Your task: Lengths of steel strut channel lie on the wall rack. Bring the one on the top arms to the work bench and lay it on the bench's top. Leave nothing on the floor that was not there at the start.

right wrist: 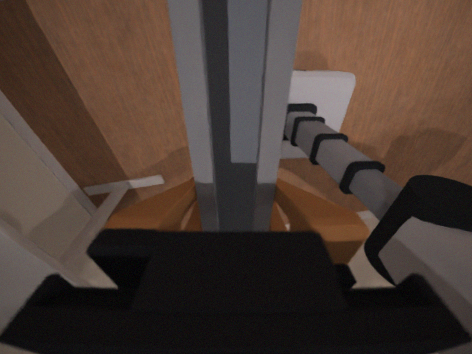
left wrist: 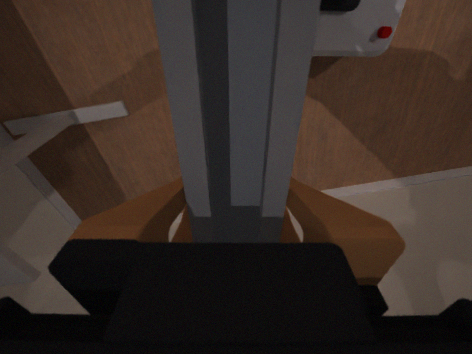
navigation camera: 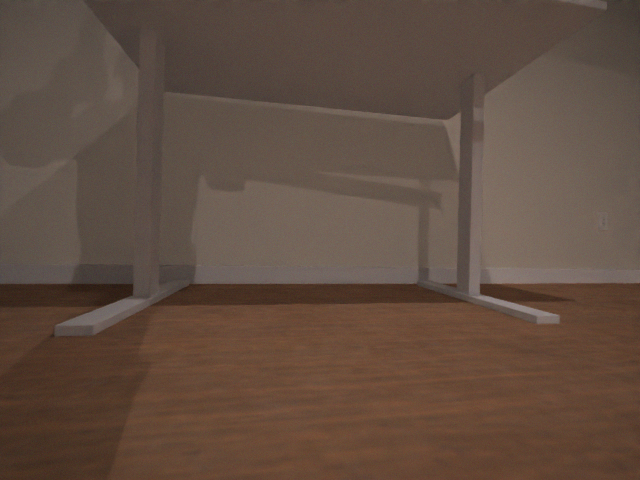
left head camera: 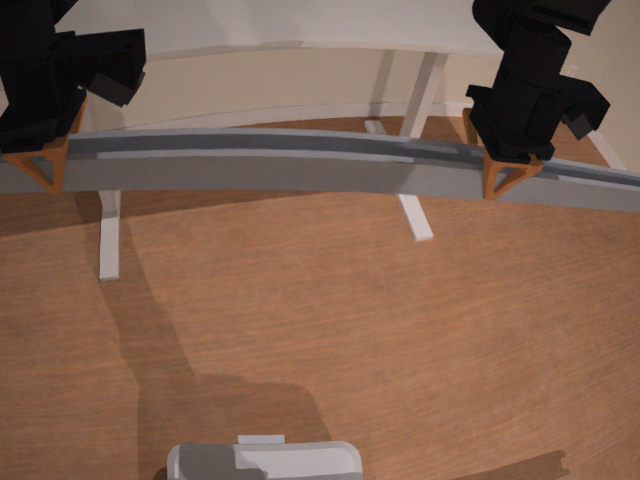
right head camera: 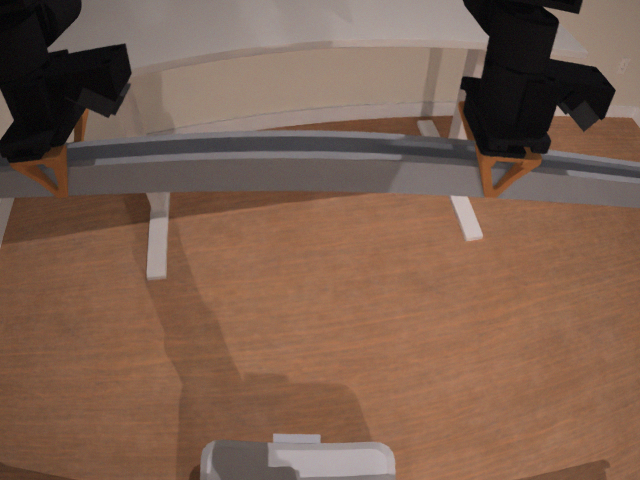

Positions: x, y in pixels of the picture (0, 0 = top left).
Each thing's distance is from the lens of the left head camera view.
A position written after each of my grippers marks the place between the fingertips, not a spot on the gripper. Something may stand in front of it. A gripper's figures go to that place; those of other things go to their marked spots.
my left gripper (left head camera: 61, 178): 0.49 m
my right gripper (left head camera: 482, 184): 0.53 m
grey steel strut channel (left head camera: 189, 158): 0.42 m
